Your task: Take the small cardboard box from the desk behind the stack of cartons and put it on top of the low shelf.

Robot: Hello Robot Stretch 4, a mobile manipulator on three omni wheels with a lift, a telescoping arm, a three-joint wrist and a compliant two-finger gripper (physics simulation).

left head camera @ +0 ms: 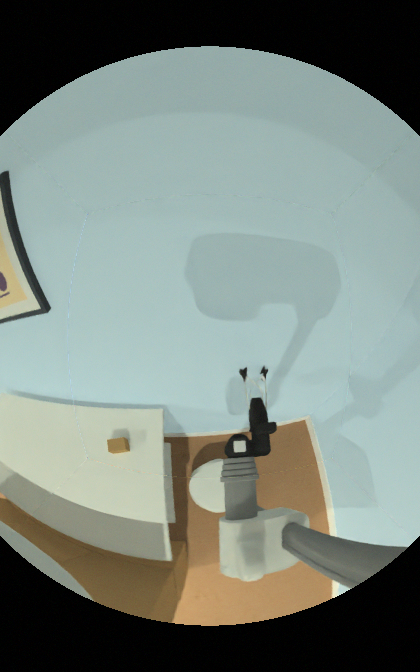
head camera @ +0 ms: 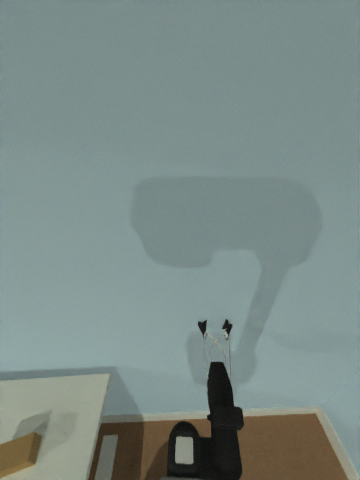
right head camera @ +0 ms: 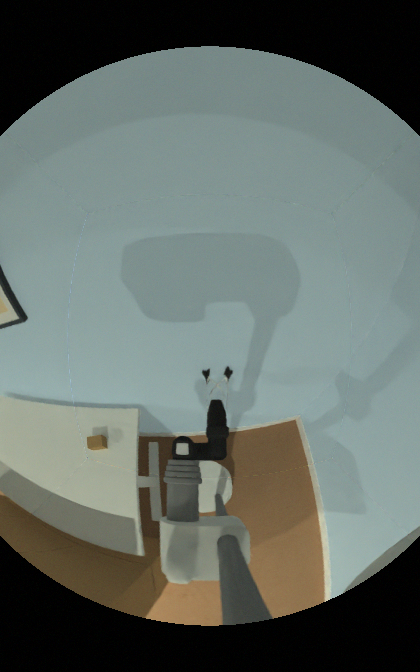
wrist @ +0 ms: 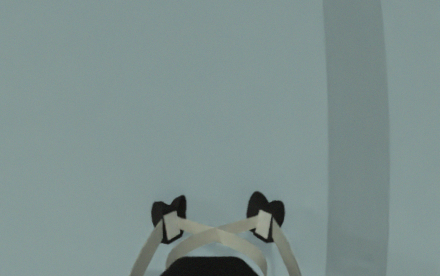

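Where they show: gripper, fingertip midpoint: [left head camera: 254, 366] [head camera: 216, 320] [wrist: 223, 209]; robot's base, link origin: [left head camera: 217, 484].
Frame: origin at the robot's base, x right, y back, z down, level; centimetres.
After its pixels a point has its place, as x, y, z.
The small cardboard box [head camera: 21, 454] @[-45.0, -16.7, -74.0] [left head camera: 118, 445] @[-46.0, -16.6, -74.0] [right head camera: 97, 442] sits on the white desk [head camera: 75, 400] @[-38.2, -30.4, -69.0] [left head camera: 135, 480] @[-38.0, -1.8, -69.0] [right head camera: 112, 485], near the desk's right end. In the head view part of the box is cut off by the left edge. My gripper [head camera: 215, 328] [left head camera: 254, 373] @[11.9, -45.7, -95.3] [right head camera: 217, 373] [wrist: 223, 209] @[11.9, -45.7, -95.3] is open and empty, in front of the blue wall and to the right of the desk and box. Part of the carton stack [left head camera: 135, 580] [right head camera: 120, 570] shows at the lower left in the left and right head views. The low shelf does not show in these views.
The blue wall [head camera: 150, 100] @[-4.6, -44.5, -156.1] [wrist: 215, 100] @[11.2, -45.5, -105.3] stands ahead, with my shadow on it. Another wall [left head camera: 400, 480] @[90.0, 25.4, -79.4] [right head camera: 380, 475] is on the right. Brown floor [head camera: 285, 445] @[58.6, -34.5, 3.0] [left head camera: 295, 480] @[63.8, 6.4, 3.0] [right head camera: 275, 485] lies between the desk and the right wall. A framed picture [left head camera: 25, 260] @[-54.0, -39.9, -147.5] hangs at the left.
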